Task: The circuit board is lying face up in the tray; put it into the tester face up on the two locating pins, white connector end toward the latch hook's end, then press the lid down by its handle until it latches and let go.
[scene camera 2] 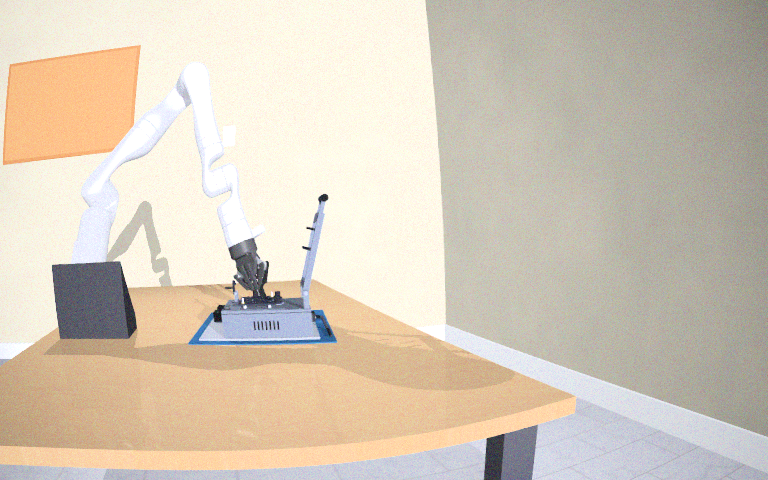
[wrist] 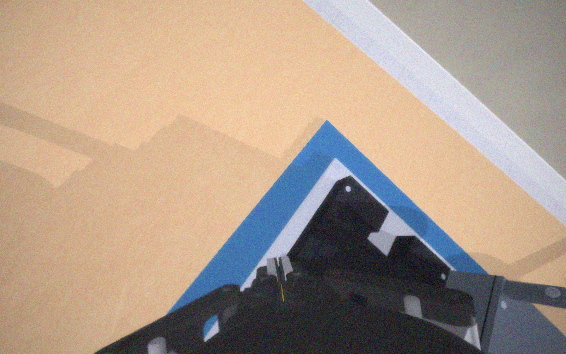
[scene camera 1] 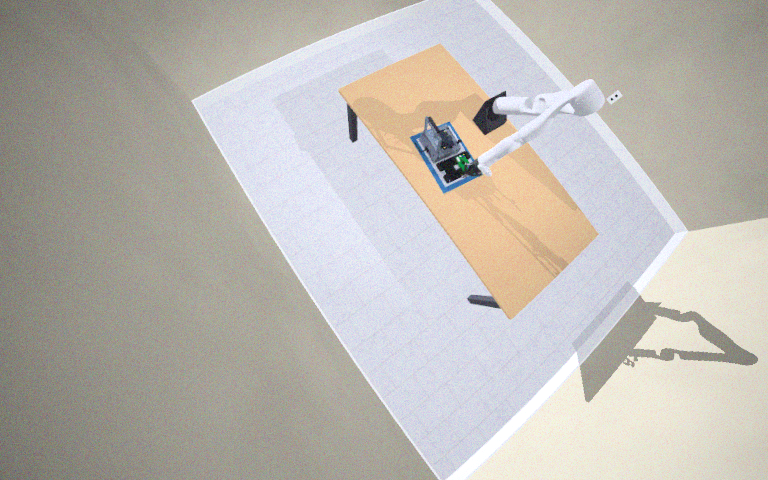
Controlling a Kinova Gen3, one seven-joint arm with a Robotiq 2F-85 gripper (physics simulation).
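Pixels of known places: gripper, fingertip midpoint: [wrist: 278,271] [scene camera 1: 462,176]; arm's base at its link origin: [scene camera 2: 87,281] [scene camera 1: 497,105].
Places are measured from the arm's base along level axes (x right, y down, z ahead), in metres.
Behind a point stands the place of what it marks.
Note:
The grey tester [scene camera 1: 440,143] @(x 0.020, y -0.083, z 0.559 m) [scene camera 2: 269,324] @(x 0.152, y 0.090, z 0.412 m) stands on a blue mat [scene camera 1: 430,164] @(x 0.010, y 0.119, z 0.557 m) [scene camera 2: 329,334] @(x 0.175, y 0.115, z 0.527 m) [wrist: 264,218] @(x -0.191, y 0.120, z 0.509 m). Its lid [scene camera 1: 430,130] @(x 0.108, y -0.081, z 0.543 m) [scene camera 2: 313,252] @(x 0.163, y -0.043, z 0.510 m) is raised nearly upright, with the black handle knob [scene camera 2: 323,197] @(x 0.141, y -0.146, z 0.542 m) at the top. The black tray [scene camera 1: 451,172] @(x -0.111, y 0.104, z 0.503 m) [wrist: 345,218] @(x -0.129, y 0.104, z 0.536 m) sits next to the tester on the mat. The green circuit board [scene camera 1: 463,163] @(x -0.118, y 0.101, z 0.402 m) shows in the tray, right beside my fingertips. My gripper [scene camera 1: 473,169] @(x -0.173, y 0.095, z 0.475 m) [scene camera 2: 258,285] [wrist: 278,271] @(x -0.173, y 0.095, z 0.475 m) is shut, tilted down low over the tray. In the wrist view the fingers meet with only a thin yellow sliver showing between them; the board is hidden there.
The wooden table [scene camera 1: 515,229] @(x -0.619, y 0.122, z 0.443 m) [scene camera 2: 382,390] @(x 0.561, y 0.122, z 0.464 m) [wrist: 211,88] @(x -0.283, y 0.122, z 0.594 m) carries only the mat and its fixtures. My arm's black base [scene camera 1: 489,116] @(x -0.014, y 0.025, z 0.081 m) stands at the table's far edge. The table edge and grey floor [wrist: 404,63] lie beyond the mat's corner.

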